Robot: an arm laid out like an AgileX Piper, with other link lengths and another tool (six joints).
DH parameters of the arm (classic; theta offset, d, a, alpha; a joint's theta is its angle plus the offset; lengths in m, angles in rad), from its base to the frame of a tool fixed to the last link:
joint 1: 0 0.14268 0 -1.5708
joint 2: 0.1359 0 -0.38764 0
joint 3: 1.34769 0 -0.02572 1.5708
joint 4: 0 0.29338 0 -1.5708
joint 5: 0 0 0 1.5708
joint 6: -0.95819 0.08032 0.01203 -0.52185
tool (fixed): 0 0.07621 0 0
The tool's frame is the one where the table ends.
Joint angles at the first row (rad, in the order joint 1, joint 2, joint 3, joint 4, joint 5, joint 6):
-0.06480, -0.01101, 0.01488, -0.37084, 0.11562, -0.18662
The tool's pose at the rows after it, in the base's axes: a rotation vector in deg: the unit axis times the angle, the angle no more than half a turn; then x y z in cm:
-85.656, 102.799, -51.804, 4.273, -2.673, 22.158
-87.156, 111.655, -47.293, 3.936, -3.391, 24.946
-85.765, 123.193, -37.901, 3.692, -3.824, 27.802
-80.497, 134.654, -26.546, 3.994, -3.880, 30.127
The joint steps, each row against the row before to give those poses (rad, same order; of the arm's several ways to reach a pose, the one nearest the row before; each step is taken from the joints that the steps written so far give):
-0.00002, 0.03093, -0.09739, -0.01397, 0.13562, -0.00663
0.00005, 0.10542, -0.12845, 0.00470, 0.16870, 0.00280
-0.00010, 0.12554, -0.14431, 0.01435, 0.20634, 0.05473
0.00012, 0.12936, -0.12256, 0.00664, 0.18025, 0.11005

